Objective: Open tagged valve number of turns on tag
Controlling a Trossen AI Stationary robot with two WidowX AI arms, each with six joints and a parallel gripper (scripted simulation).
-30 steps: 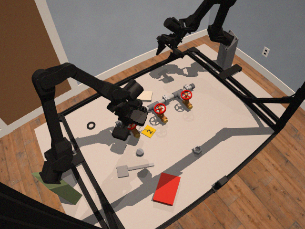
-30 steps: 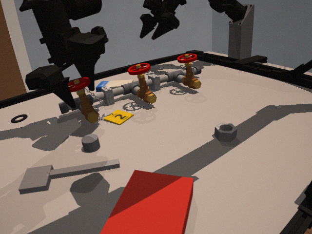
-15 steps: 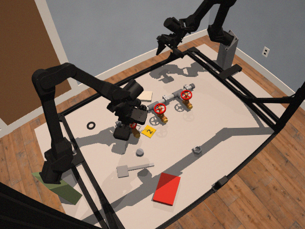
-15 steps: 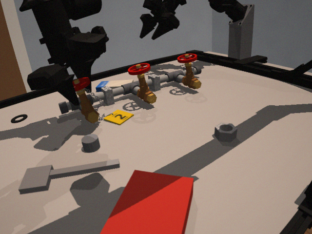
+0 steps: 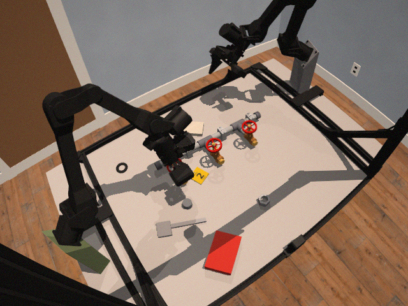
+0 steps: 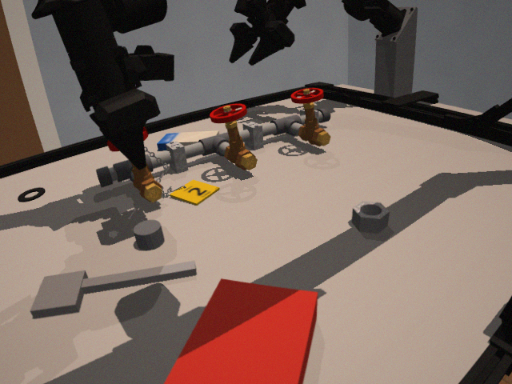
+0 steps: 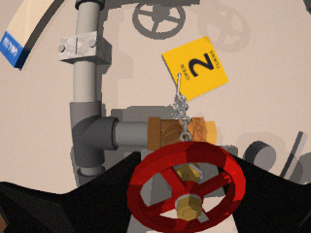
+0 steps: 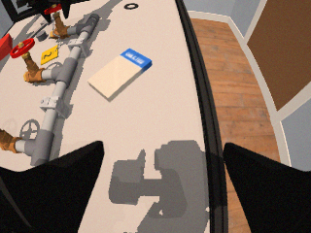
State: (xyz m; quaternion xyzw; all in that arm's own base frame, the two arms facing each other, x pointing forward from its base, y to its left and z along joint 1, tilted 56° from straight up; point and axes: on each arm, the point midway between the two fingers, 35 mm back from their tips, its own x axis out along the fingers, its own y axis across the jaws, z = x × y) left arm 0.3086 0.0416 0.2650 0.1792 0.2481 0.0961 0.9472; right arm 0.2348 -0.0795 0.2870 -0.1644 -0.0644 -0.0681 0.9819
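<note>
The yellow tag marked 2 lies 9 cm below my left hand, 6 cm to the right of it and 3 cm behind it. From my left hand the other things lie so: red block: 29 cm behind, 8 cm to the left, 8 cm below; grey hammer-shaped block: 12 cm to the left, 12 cm behind, 9 cm below; hex nut: 26 cm behind, 14 cm to the right, 9 cm below.
</note>
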